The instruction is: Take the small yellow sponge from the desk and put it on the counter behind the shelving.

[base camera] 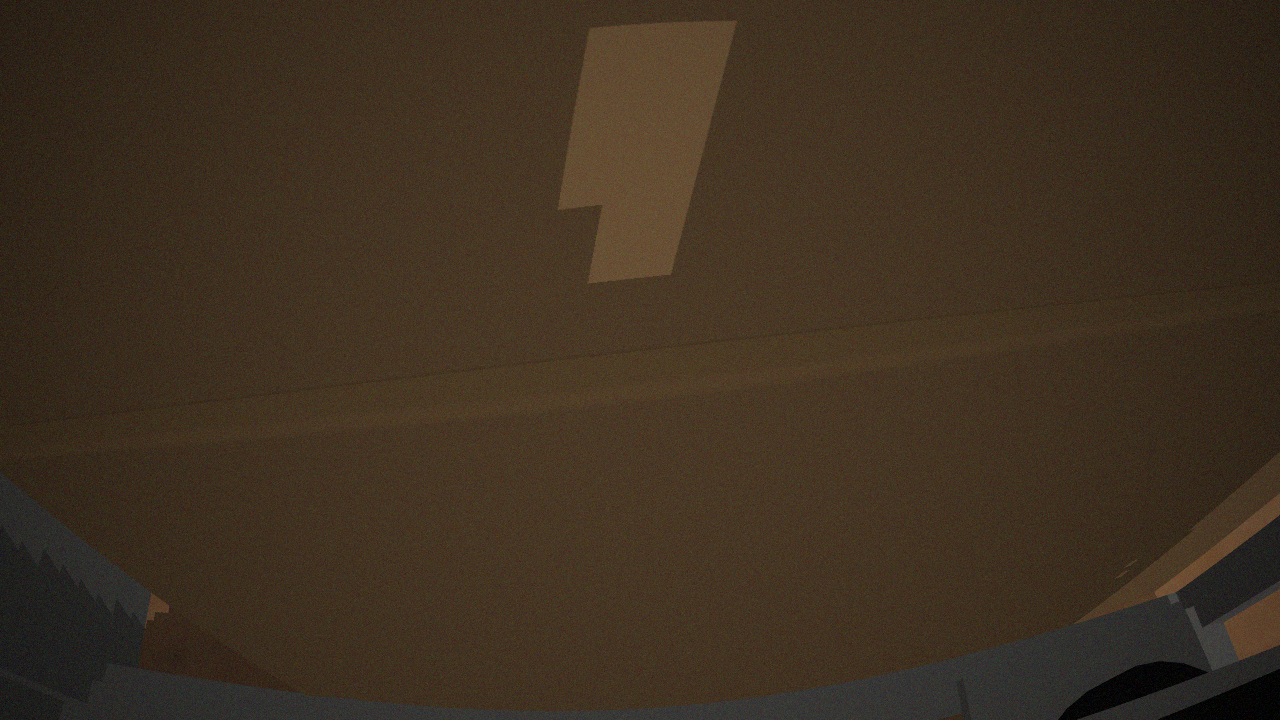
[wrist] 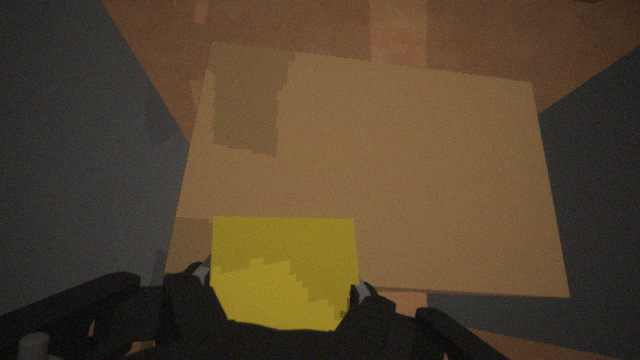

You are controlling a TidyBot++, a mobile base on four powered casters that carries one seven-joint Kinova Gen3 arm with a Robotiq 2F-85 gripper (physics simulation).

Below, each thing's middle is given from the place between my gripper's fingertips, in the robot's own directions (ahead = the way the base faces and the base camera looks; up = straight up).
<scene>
Now: hand 20 mm past the small yellow sponge point(wrist: 285, 273) and 10 mm below it.
</scene>
